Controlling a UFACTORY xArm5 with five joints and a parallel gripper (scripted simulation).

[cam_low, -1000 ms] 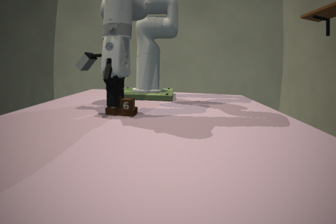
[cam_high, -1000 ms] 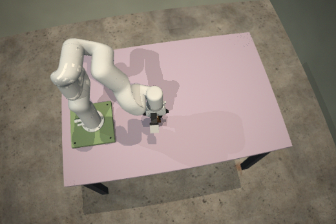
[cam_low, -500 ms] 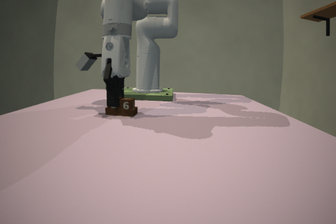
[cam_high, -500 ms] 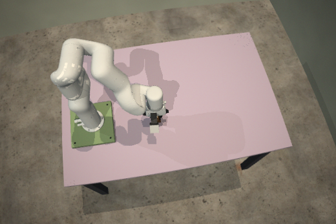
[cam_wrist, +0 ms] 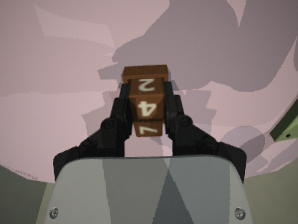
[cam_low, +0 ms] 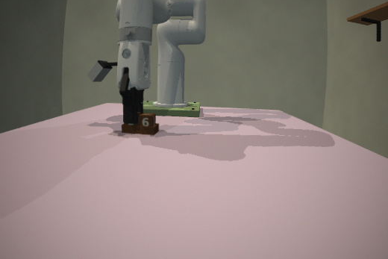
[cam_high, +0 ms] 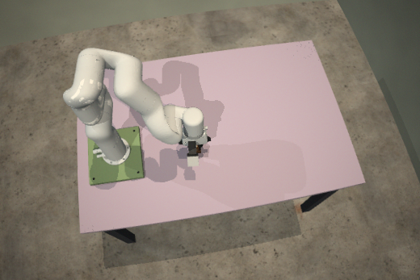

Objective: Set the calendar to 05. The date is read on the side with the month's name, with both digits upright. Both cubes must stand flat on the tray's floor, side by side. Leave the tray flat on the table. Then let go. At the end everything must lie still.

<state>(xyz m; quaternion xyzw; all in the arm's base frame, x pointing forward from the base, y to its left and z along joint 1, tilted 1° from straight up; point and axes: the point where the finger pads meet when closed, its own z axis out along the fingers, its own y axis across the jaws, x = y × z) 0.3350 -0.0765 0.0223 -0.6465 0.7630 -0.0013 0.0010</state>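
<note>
Right now the cube is 20 mm below my hand. From my hand the other things lie so: brown calendar tray: 20 mm to the left, 30 mm below.
</note>
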